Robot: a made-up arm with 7 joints.
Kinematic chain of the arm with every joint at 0, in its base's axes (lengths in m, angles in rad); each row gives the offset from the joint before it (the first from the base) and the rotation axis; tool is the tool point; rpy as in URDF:
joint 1: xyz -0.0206 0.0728 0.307 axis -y
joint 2: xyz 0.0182 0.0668 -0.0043 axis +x
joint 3: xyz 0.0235 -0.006 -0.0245 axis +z
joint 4: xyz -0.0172 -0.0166 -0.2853 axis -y
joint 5: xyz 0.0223 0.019 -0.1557 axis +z
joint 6: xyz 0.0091 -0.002 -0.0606 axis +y
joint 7: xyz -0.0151 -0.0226 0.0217 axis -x
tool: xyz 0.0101 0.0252 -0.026 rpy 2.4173 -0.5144 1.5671
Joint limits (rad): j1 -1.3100..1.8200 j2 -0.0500..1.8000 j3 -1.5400..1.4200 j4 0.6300..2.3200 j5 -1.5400..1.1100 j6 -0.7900..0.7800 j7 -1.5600..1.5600
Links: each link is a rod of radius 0.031 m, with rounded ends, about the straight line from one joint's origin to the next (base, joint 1, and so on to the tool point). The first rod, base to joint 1, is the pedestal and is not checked.
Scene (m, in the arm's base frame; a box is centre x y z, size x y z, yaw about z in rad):
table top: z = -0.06
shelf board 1: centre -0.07 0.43 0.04 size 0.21 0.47 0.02 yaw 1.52
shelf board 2: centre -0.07 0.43 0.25 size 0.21 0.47 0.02 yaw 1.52
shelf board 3: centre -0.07 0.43 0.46 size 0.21 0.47 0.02 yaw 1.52
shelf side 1: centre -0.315 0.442 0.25 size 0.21 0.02 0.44 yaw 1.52
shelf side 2: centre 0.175 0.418 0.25 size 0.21 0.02 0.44 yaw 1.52
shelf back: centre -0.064 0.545 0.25 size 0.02 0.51 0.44 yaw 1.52
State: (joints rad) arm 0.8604 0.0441 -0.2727 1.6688 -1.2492 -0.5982 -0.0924
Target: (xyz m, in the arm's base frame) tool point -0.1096 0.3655 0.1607
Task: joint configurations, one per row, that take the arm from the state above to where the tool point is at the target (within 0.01 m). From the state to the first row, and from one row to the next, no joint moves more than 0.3 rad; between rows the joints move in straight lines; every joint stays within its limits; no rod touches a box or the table.
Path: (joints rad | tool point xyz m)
1: 0.8242 0.0206 -0.0385 1.7761 -1.0812 -0.6134 -0.0185 | 0.3183 0.1275 0.3155
2: 0.7880 -0.0030 0.1957 1.8834 -0.9131 -0.6286 0.0554 | 0.2951 0.1647 0.3125
3: 0.7519 -0.0265 0.4299 1.9907 -0.7451 -0.6438 0.1293 | 0.2654 0.1967 0.3020
4: 0.7157 -0.0500 0.6641 2.0980 -0.5771 -0.6589 0.2032 | 0.2301 0.2200 0.2865
5: 0.4270 -0.0500 0.7603 2.1296 -0.6772 -0.6431 0.0880 | 0.1975 0.2308 0.2128
6: 0.1383 -0.0500 0.8565 2.1612 -0.7774 -0.6274 -0.0273 | 0.1440 0.2388 0.1562
7: -0.1504 -0.0500 0.9527 2.1928 -0.8776 -0.6116 -0.1425 | 0.0774 0.2438 0.1220
8: -0.4391 -0.0500 1.0489 2.2243 -0.9777 -0.5958 -0.2577 | 0.0064 0.2460 0.1125
9: -0.7278 -0.0500 1.1451 2.2559 -1.0779 -0.5800 -0.3729 | -0.0604 0.2455 0.1267
10: -1.0165 -0.0500 1.2413 2.2875 -1.1781 -0.5642 -0.4881 | -0.1159 0.2425 0.1607
11: -0.9705 0.1268 1.3307 2.0851 -1.1677 -0.5930 -0.4386 | -0.1149 0.3041 0.1552
12: -0.9245 0.3036 1.4200 1.8827 -1.1573 -0.6217 -0.3890 | -0.1096 0.3655 0.1607

